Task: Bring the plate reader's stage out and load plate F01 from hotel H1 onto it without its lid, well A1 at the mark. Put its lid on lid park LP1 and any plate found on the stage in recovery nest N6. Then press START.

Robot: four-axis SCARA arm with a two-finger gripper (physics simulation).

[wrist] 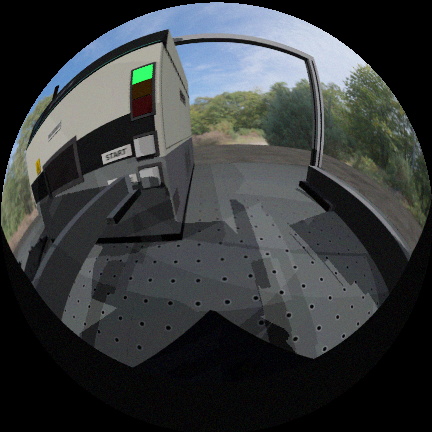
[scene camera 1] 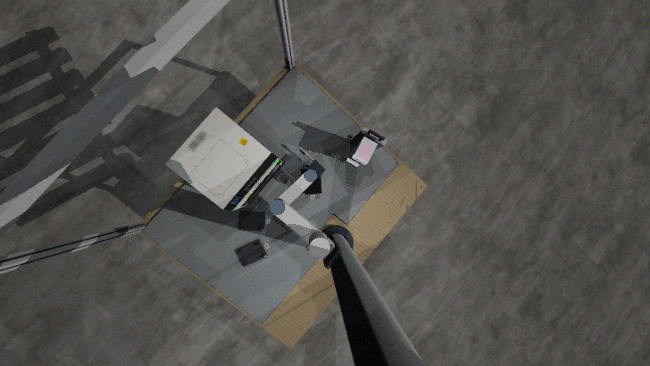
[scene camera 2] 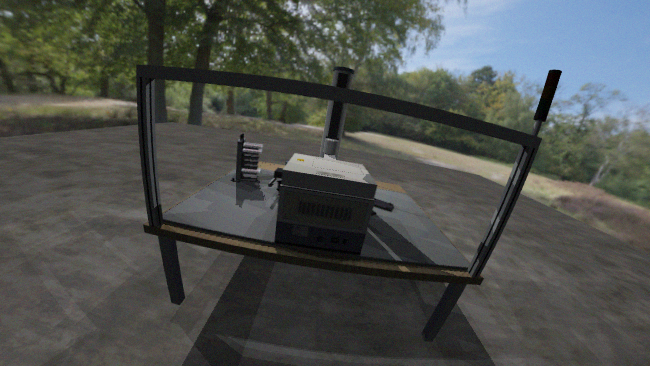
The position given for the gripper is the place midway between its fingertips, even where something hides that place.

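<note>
Gripper (wrist: pixel 220 173), carrying nothing. Stage slot (wrist: pixel 62 169) in view. Frame post (scene camera 2: pixel 145 81) visible. Perforated deck (scene camera 2: pixel 406 233) (wrist: pixel 256 248), visible from both.
</note>
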